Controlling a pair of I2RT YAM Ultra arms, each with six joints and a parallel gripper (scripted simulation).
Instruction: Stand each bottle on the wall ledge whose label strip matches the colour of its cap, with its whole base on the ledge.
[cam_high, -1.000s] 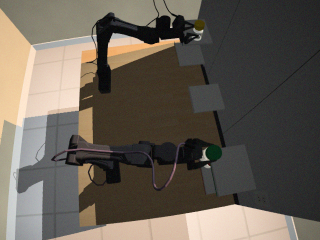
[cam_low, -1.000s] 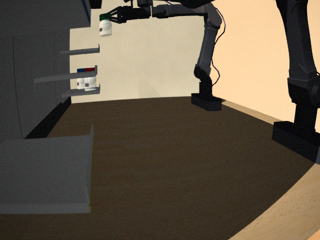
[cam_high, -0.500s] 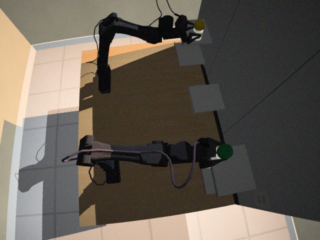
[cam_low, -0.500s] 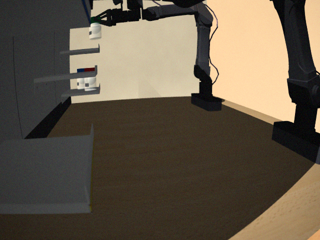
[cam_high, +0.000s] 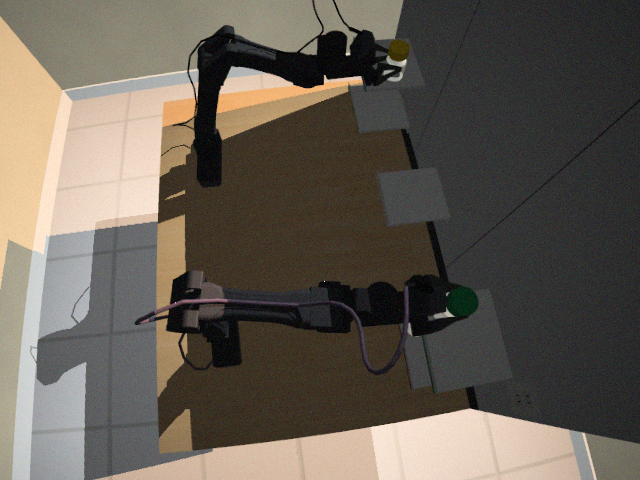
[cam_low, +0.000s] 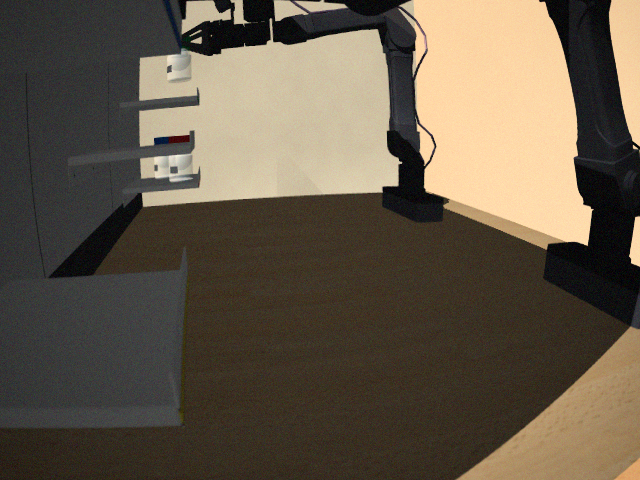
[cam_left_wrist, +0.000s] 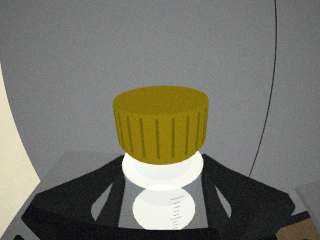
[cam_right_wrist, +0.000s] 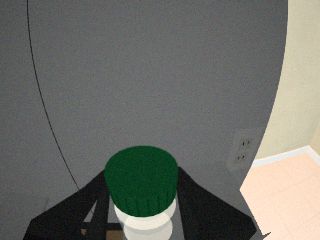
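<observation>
The blue strip is 8 cm behind my left hand, 6 cm to the left of it and 6 cm below it. From my left hand the other things lie so: yellow strip: 8 cm behind, 6 cm to the left, 25 cm below; green-capped bottle: 7 cm behind, 68 cm to the right, 3 cm above; yellow-capped bottle: right at my left hand.
The blue-capped bottle is 4 cm ahead of my right hand, 11 cm to the right of it and 28 cm below it. Round my right hand: red-capped bottle (28 cm below); green strip (5 cm behind, 6 cm to the right, 14 cm below); green-capped bottle (5 cm below).
</observation>
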